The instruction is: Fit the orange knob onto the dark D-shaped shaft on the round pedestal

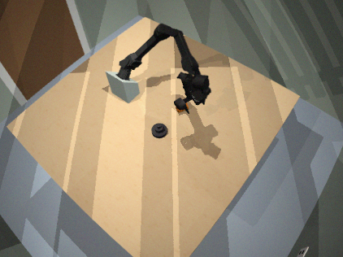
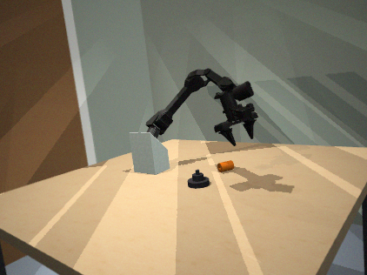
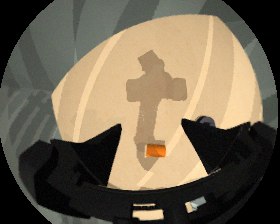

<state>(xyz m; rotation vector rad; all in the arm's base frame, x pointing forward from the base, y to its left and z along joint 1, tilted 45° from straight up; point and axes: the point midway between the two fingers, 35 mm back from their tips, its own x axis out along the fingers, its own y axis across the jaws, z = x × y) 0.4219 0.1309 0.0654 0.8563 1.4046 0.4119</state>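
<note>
My gripper tip is 120 mm past the orange knob, 120 mm above it and 20 mm to the right of it. From my gripper tip the other things lie so: dark round pedestal 180 mm to the right, 110 mm below, 100 mm behind.
</note>
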